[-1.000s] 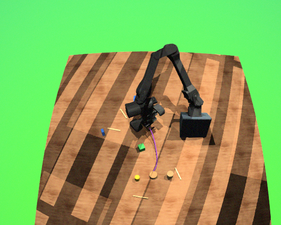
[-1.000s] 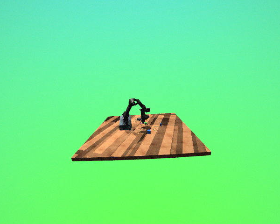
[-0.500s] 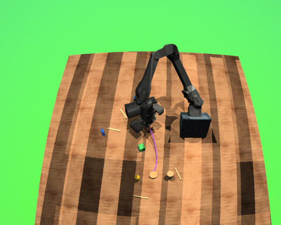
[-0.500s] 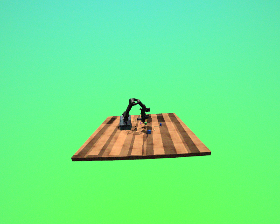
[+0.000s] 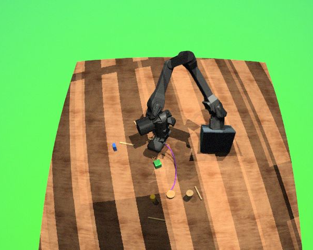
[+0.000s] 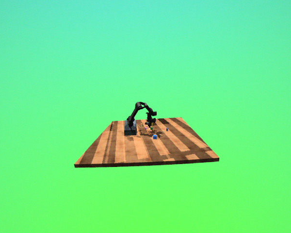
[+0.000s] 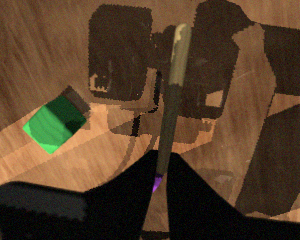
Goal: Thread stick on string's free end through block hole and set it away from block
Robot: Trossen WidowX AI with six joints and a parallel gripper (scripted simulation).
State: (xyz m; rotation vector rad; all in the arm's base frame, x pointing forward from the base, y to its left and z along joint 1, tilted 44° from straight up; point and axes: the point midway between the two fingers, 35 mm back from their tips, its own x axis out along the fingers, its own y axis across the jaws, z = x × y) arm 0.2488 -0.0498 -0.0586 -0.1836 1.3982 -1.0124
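Right now the green block is 30 mm ahead of my gripper tip, 80 mm to the left of it and 50 mm below it. Also, from my gripper tip: thin wooden stick 10 mm ahead, 10 mm to the right; small blue block 240 mm ahead, 30 mm to the right, 40 mm below; blue cube 30 mm ahead, 230 mm to the right, 40 mm below.
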